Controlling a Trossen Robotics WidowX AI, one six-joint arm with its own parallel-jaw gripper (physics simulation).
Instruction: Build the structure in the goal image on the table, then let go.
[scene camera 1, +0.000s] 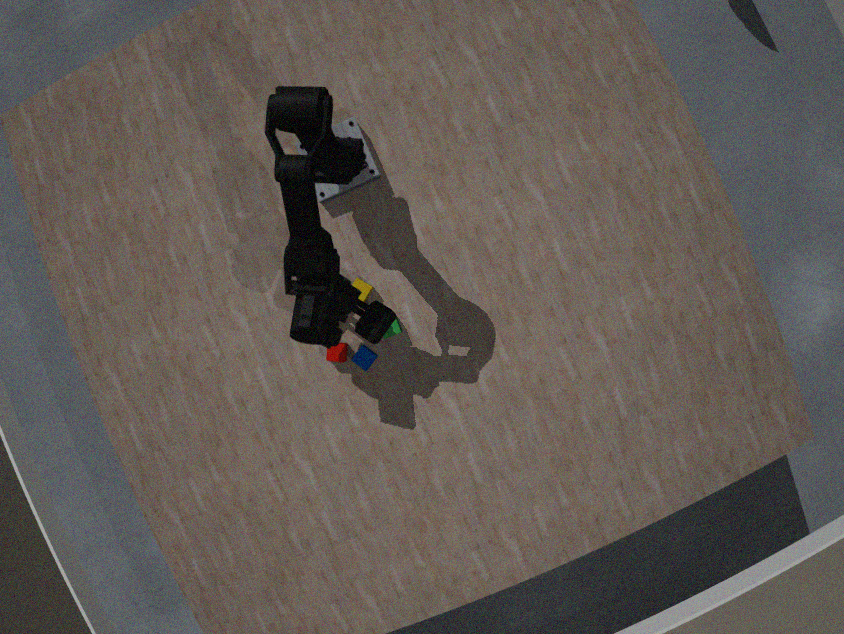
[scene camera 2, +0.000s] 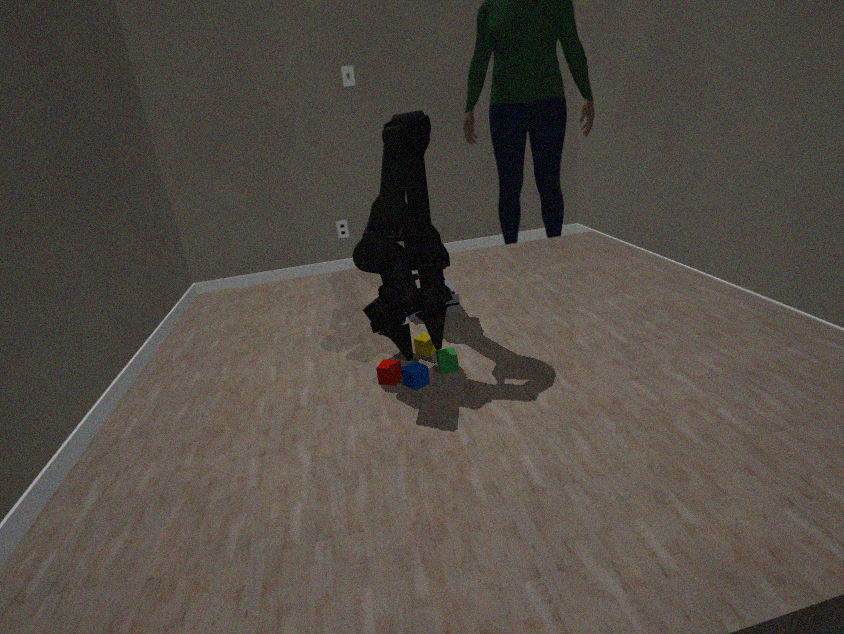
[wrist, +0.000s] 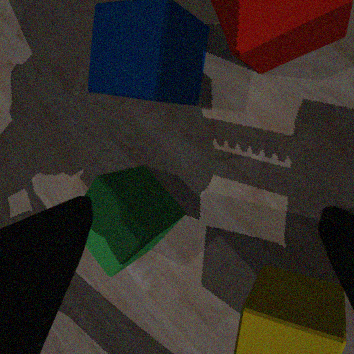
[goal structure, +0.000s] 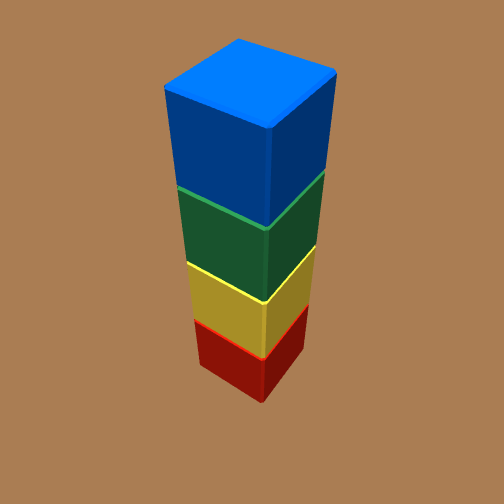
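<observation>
A red cube (scene camera 1: 336, 352) (scene camera 2: 388, 372) (wrist: 290, 30) and a blue cube (scene camera 1: 364, 356) (scene camera 2: 415, 375) (wrist: 140, 55) sit apart on the table, side by side, with a small gap. A green cube (scene camera 1: 393, 328) (scene camera 2: 447, 360) (wrist: 135, 212) lies near the left finger in the wrist view, partly covered by it. A yellow cube (scene camera 1: 362, 288) (scene camera 2: 423, 341) (wrist: 295, 305) lies at the lower right of the wrist view, near the right finger. My gripper (scene camera 1: 354, 324) (scene camera 2: 423, 354) (wrist: 208, 213) is open and empty, low over the middle of the four cubes.
The arm's metal base plate (scene camera 1: 373, 167) sits behind the cubes on the wood-patterned table (scene camera 1: 579, 307) (scene camera 2: 545, 477). The arm's dark shadow falls over and beside the cubes. A person in a green top (scene camera 2: 526, 61) stands at the back in scene camera 2.
</observation>
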